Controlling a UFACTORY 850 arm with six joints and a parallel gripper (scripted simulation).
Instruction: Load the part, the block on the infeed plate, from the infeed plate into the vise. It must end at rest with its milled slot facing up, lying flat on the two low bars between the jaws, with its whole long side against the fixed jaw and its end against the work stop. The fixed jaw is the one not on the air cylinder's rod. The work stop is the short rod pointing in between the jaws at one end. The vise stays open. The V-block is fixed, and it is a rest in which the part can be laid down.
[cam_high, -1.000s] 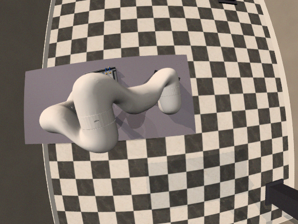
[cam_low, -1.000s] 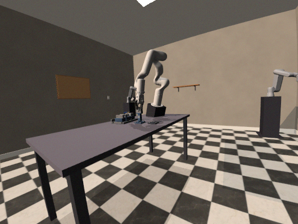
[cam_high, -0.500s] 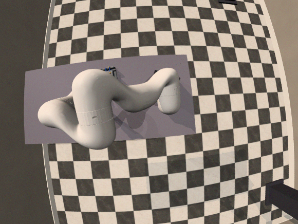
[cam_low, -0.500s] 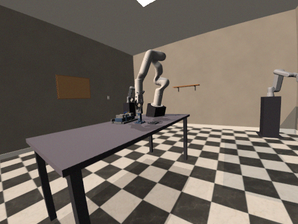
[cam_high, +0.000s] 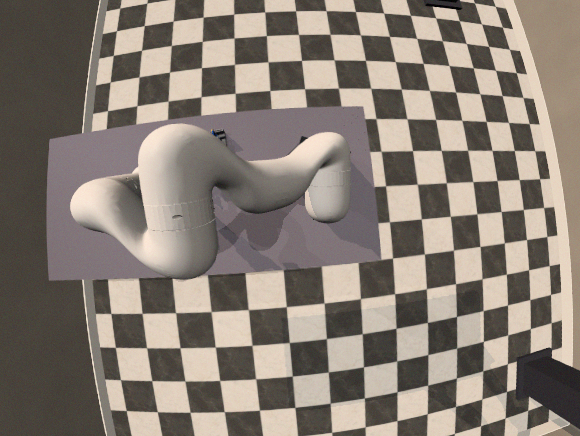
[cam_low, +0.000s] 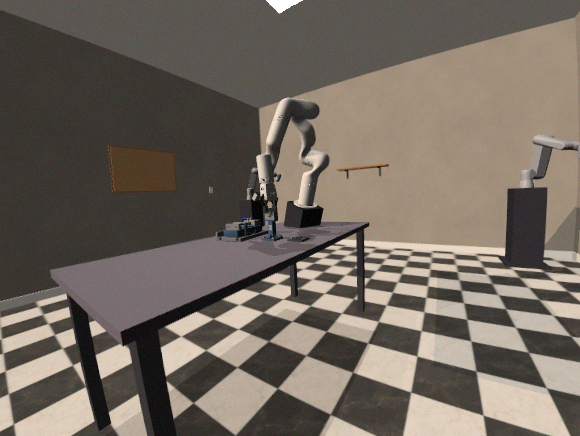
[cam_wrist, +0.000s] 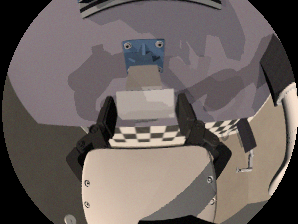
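The part lies 2 cm below my hand. The rest, counted from my hand: vise: 1 cm behind, 23 cm to the right, 13 cm below; air cylinder rod: 3 cm behind, 24 cm to the right, 9 cm below.
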